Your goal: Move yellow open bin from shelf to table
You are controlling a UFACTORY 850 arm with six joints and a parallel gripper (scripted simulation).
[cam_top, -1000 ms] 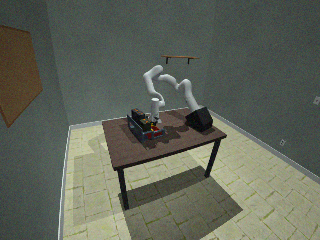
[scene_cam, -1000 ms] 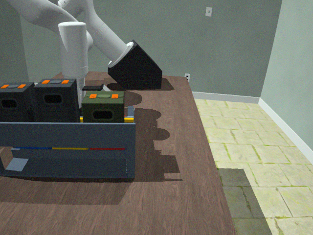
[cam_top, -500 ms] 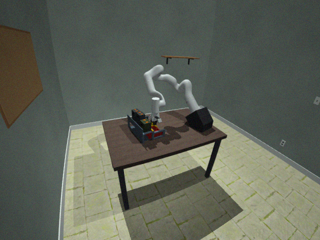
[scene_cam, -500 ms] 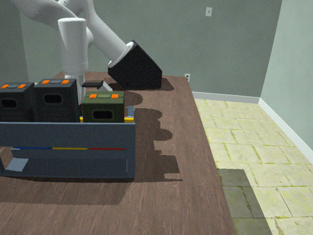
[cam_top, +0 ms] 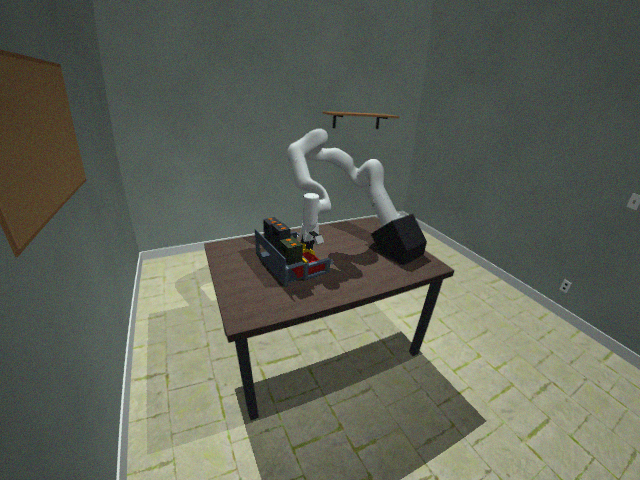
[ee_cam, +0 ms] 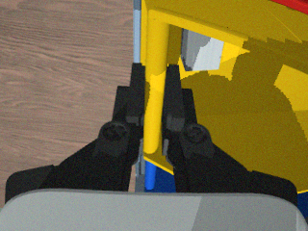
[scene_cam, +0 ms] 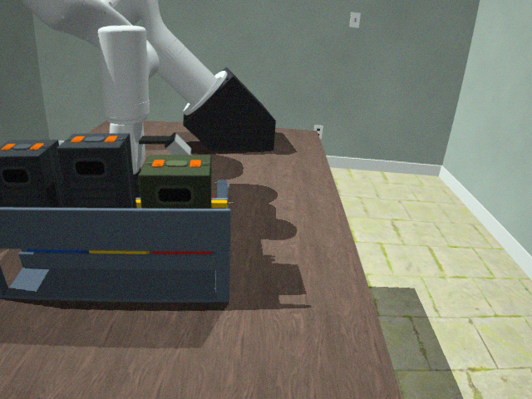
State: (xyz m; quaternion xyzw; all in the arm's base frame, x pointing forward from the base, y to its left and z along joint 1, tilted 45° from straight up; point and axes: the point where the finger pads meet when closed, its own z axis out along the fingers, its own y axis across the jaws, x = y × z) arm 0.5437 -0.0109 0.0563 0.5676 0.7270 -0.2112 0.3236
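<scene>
Right now the shelf rail is 10 mm behind my hand and 60 mm below it. The rest, counted from my hand: blue open bin: 100 mm ahead, 100 mm to the right, 20 mm below; red bin: 70 mm ahead, 120 mm to the left, 20 mm below; yellow open bin: 80 mm ahead, 10 mm to the left, 10 mm below.
</scene>
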